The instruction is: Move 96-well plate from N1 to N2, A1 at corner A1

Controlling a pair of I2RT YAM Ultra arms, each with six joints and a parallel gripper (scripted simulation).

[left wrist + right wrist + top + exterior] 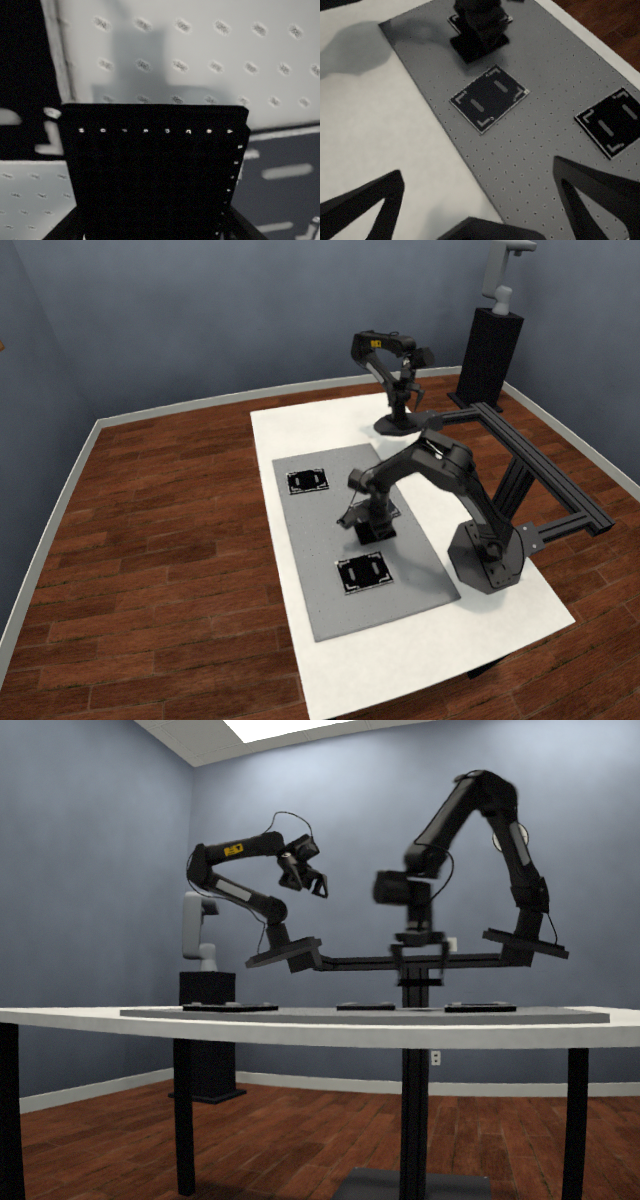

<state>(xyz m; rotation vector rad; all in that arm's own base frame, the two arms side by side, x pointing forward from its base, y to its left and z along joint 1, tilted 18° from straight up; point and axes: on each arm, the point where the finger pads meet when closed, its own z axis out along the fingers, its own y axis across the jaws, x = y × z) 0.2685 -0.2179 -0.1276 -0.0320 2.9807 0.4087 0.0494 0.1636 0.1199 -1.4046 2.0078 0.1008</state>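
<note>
The dark grey nest lies 120 mm to the right of my left hand, 60 mm below it and 50 mm behind it. From my left hand the other things lie so: black 96-well plate (10 mm below).
</note>
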